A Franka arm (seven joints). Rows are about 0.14 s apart.
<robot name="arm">
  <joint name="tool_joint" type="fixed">
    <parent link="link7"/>
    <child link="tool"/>
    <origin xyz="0 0 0.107" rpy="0 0 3.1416"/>
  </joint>
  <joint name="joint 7" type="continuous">
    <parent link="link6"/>
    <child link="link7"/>
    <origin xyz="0 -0.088 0" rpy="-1.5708 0 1.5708"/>
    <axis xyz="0 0 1"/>
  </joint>
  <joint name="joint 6" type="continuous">
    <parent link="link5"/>
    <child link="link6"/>
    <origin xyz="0 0 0" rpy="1.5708 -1.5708 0"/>
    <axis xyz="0 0 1"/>
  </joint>
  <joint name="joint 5" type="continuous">
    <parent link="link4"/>
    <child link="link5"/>
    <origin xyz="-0.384 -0.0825 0" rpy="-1.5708 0 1.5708"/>
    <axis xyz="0 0 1"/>
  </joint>
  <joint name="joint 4" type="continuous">
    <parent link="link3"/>
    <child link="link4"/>
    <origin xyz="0.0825 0 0" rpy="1.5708 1.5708 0"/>
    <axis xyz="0 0 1"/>
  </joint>
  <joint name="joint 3" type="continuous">
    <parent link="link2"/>
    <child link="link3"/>
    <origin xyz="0 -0.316 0" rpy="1.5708 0 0"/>
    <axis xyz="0 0 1"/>
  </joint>
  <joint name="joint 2" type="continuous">
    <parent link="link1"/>
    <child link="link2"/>
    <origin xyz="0 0 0" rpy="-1.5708 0 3.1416"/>
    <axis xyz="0 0 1"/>
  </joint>
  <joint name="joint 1" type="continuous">
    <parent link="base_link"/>
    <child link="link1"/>
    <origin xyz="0 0 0.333" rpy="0 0 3.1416"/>
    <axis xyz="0 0 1"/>
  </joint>
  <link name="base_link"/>
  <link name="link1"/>
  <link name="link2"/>
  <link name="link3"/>
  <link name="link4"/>
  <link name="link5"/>
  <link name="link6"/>
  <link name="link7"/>
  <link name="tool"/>
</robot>
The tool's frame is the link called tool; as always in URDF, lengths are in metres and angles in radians. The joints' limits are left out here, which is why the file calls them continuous.
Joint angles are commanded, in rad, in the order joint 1, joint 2, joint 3, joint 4, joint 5, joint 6, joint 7. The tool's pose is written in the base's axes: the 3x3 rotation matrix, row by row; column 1 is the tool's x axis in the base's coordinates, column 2 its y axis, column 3 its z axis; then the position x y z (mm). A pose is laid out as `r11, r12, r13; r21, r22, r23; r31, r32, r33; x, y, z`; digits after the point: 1 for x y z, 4 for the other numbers.
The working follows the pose.
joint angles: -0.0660, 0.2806, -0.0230, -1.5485, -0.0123, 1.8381, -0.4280
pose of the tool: 0.9417, 0.3364, 0.0075; 0.3364, -0.9415, -0.0190; 0.0006, 0.0204, -0.9998; 645.6, -57.0, 489.3
Where each joint sits with the arm in this pose, in the base's axes (m; each line is computed from the numbers above, not from the rounded line before):
joint 1: 0.0000 0.0000 0.3330
joint 2: 0.0000 0.0000 0.3330
joint 3: 0.0873 -0.0058 0.6366
joint 4: 0.1663 -0.0129 0.6138
joint 5: 0.5571 -0.0475 0.5955
joint 6: 0.5571 -0.0475 0.5955
joint 7: 0.6448 -0.0550 0.5963
the tool: 0.6456 -0.0570 0.4893

